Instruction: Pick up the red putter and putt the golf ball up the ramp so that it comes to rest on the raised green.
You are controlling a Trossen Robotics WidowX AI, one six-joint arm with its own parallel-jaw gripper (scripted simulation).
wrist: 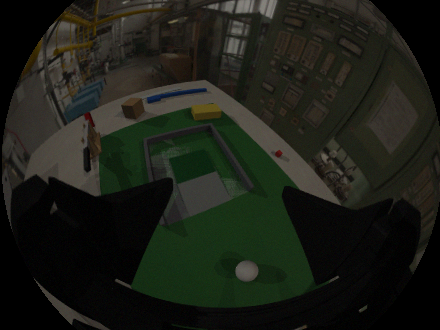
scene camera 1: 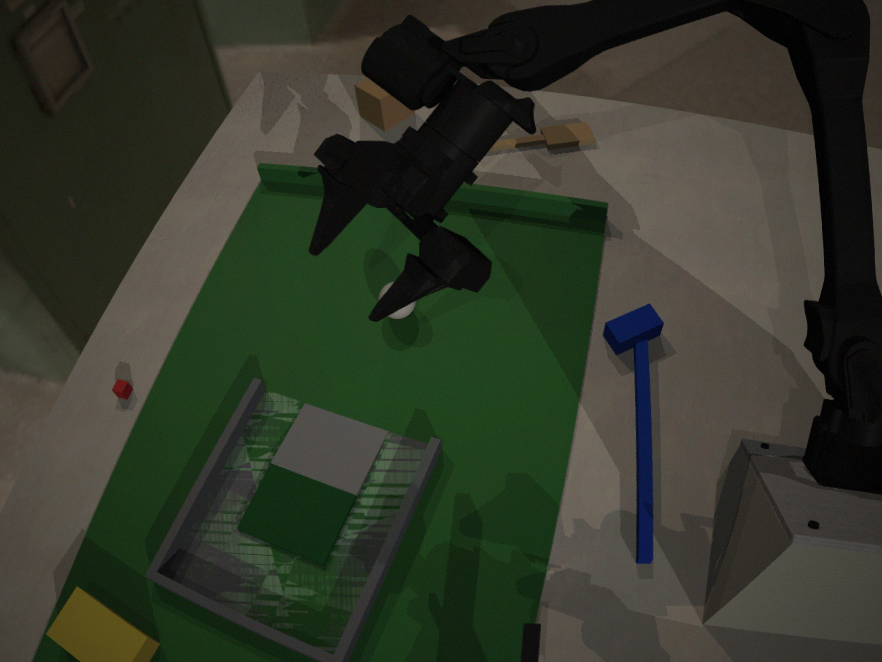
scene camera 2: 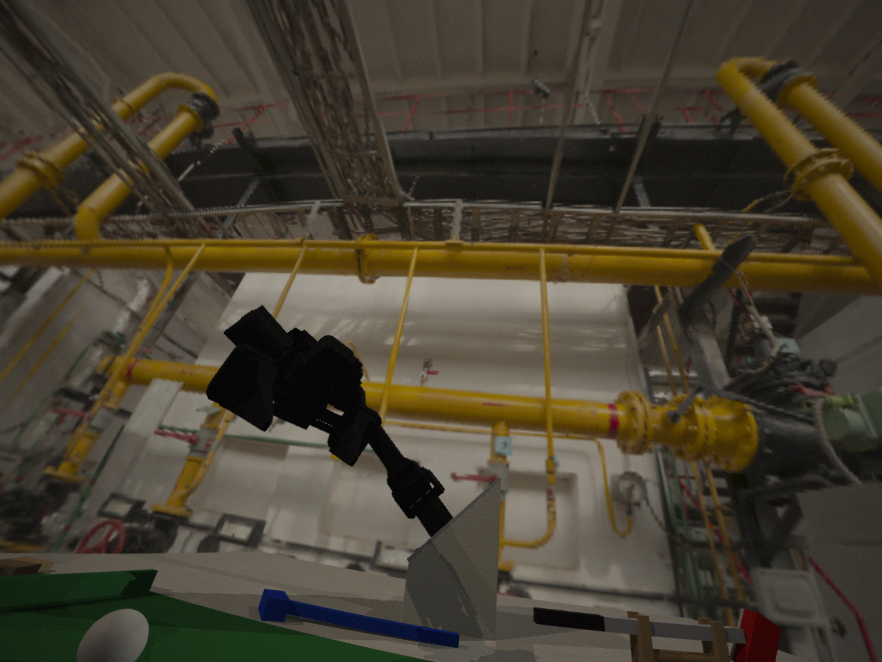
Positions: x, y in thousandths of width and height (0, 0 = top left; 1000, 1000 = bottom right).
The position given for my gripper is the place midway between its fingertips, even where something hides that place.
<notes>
My gripper (scene camera 1: 387, 431) is open, holding nothing. Also in view: a blue putter (scene camera 1: 719, 498) and a tan cube (scene camera 1: 426, 159).
My gripper is seen too in the wrist view (wrist: 522, 571) and in scene camera 2 (scene camera 2: 355, 673). The wrist view does not show the tan cube, which is hidden by my gripper. Scene camera 2 does not show the tan cube: it is out of frame.
</notes>
